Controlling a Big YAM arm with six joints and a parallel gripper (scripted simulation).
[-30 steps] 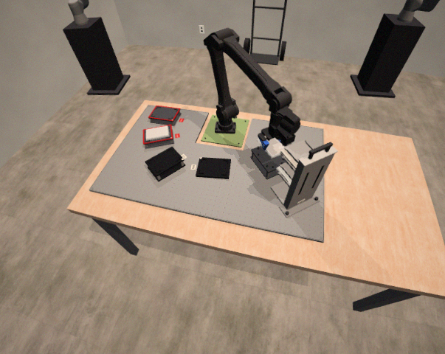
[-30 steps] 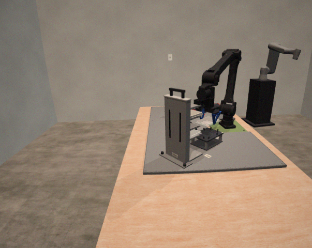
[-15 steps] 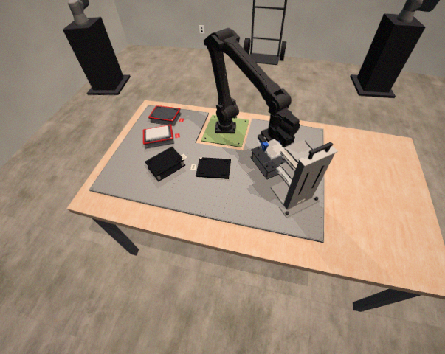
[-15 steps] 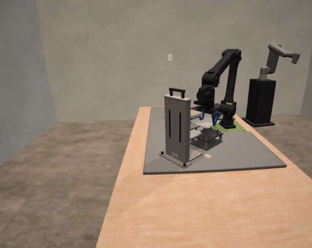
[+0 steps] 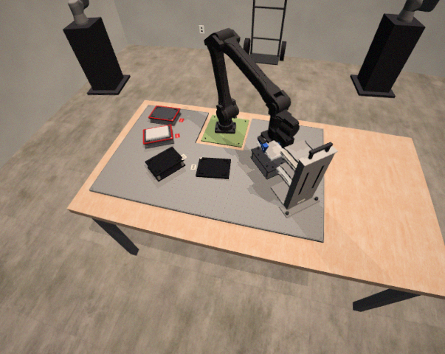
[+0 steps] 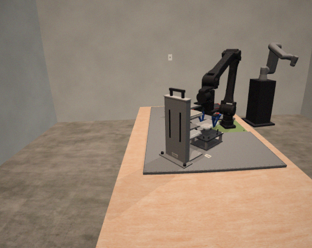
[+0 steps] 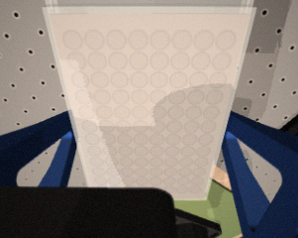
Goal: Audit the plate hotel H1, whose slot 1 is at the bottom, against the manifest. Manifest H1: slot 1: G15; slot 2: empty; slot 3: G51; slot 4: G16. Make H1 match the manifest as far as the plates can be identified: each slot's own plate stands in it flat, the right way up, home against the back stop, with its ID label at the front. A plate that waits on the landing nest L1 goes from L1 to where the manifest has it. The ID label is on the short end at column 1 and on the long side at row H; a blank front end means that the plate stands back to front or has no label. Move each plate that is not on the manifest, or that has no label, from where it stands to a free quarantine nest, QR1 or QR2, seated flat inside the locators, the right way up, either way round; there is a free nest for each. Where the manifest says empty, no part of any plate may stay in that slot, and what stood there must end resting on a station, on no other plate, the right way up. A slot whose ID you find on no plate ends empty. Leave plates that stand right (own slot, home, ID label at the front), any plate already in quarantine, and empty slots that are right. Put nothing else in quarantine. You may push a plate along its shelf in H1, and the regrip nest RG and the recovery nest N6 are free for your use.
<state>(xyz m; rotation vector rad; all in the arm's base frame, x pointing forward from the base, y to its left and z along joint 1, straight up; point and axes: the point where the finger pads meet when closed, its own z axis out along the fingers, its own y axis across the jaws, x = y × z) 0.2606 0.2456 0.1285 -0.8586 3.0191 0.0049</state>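
My hand is 70 mm above the dark raised RG nest. Also, from my hand: black N6 nest: 50 mm ahead, 280 mm to the right, 120 mm below; then white plate labelled G51: 150 mm ahead, 90 mm to the left, 100 mm above; then H1 tag: 50 mm ahead, 150 mm to the left, 120 mm below.
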